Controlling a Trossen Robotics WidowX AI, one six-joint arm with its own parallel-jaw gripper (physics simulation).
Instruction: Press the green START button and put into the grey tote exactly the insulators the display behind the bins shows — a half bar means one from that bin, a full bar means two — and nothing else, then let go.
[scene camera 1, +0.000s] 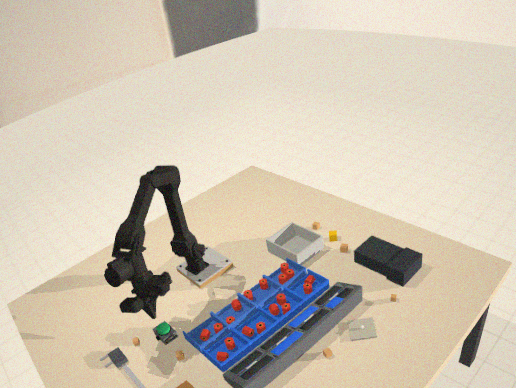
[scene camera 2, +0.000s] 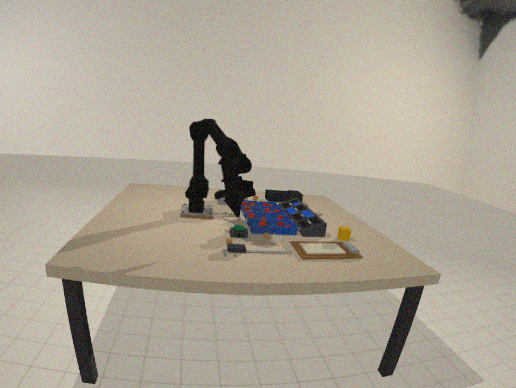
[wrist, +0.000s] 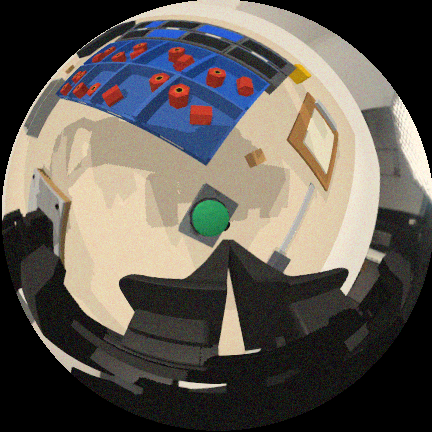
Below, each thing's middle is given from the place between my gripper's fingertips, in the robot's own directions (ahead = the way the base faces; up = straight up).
The grey tool (wrist: 277, 260) is 170 mm to the right of my hand, 70 mm below it and 40 mm ahead of it. Round my hand: grey display (scene camera 1: 310, 338): 340 mm ahead, 230 mm to the left, 50 mm below; black box (scene camera 1: 399, 265): 640 mm to the left, 390 mm ahead, 50 mm below; grey tote (scene camera 1: 294, 242): 550 mm to the left, 70 mm ahead, 50 mm below.
